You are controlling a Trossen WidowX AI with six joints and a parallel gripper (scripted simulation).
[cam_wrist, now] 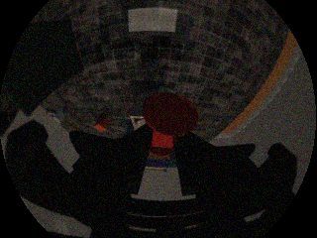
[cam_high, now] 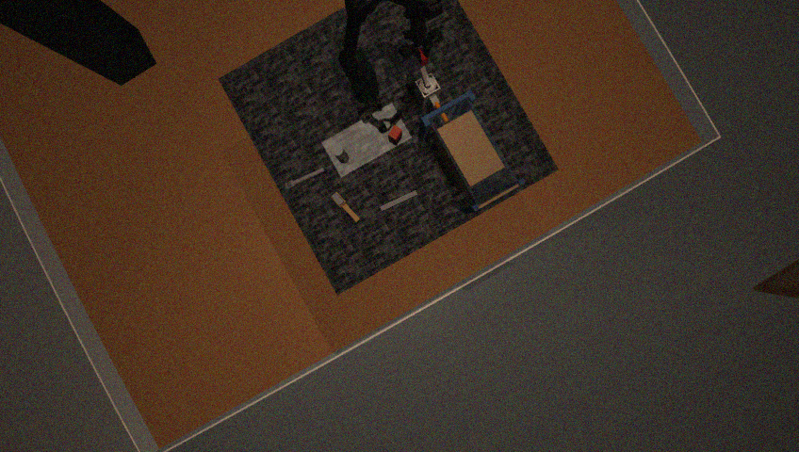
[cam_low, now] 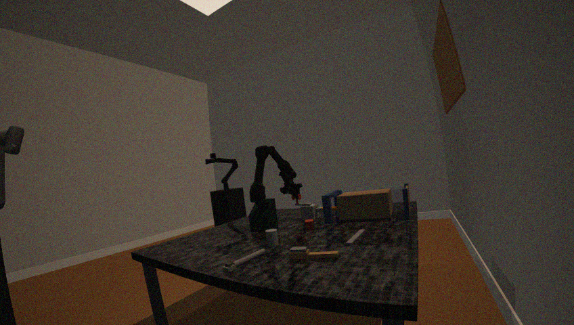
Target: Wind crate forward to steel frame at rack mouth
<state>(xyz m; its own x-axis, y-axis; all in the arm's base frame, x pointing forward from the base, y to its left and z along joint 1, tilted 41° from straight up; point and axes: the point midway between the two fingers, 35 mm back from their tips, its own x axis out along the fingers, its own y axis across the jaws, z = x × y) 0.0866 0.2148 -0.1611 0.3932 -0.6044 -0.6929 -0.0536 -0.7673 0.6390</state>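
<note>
Now: gripper tip 3 cm above the winch handle, 2 cm short of it and 1 cm to the left of it. The rest, counted from my gripper tip: red grip: 1 cm behind; blue steel frame: 24 cm ahead, 3 cm below, 2 cm to the right; winch: 10 cm below, 7 cm ahead, 3 cm to the right.
</note>
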